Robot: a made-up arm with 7 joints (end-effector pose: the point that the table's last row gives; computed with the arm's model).
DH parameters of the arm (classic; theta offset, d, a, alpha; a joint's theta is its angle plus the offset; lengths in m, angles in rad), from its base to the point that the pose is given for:
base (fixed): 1.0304 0 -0.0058 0
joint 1: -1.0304 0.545 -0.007 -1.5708
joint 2: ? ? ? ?
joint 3: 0 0.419 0.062 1.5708
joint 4: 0 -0.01 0.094 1.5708
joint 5: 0 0.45 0.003 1.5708
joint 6: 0 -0.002 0.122 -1.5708
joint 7: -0.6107 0 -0.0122 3.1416
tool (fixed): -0.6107 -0.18 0 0
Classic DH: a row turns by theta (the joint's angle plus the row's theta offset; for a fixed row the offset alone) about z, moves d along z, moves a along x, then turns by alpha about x.
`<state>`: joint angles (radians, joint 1 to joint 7).
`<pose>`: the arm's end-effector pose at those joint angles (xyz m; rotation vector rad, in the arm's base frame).
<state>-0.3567 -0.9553 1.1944 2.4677 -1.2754 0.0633 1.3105</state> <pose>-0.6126 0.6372 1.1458 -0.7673 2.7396 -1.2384</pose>
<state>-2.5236 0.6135 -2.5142 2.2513 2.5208 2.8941 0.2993</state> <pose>-0.4128 -0.0864 1.2176 -0.1797 -0.8696 -2.9092</pose>
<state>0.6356 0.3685 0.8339 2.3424 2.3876 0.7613 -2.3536</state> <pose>0.2724 0.6626 1.3393 2.2428 -1.7889 0.6115</pose>
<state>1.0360 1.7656 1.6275 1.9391 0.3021 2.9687 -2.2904</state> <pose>-0.0772 0.5818 0.5220 -1.5178 -0.7035 0.1177</pose>
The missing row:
joint 2: 0 0.007 0.004 1.5708
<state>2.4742 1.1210 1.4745 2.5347 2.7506 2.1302 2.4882</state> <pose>-0.7162 0.4360 1.0299 1.8447 -0.7823 -0.5870</pose>
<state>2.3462 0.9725 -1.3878 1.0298 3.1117 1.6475 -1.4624</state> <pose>0.2021 0.7367 0.6227 1.9516 -0.7612 0.8182</pose>
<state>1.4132 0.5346 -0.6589 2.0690 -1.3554 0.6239 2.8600</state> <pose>0.4789 0.7645 0.9953 1.1573 -1.2936 -0.7614</pose>
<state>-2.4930 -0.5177 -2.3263 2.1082 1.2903 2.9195 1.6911</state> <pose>0.1168 0.4754 1.0485 -0.7916 1.2814 0.9075</pose>
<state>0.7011 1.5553 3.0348 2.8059 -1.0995 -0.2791 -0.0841</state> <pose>0.8666 0.5573 0.6634 1.8016 -0.7081 -1.0088</pose>
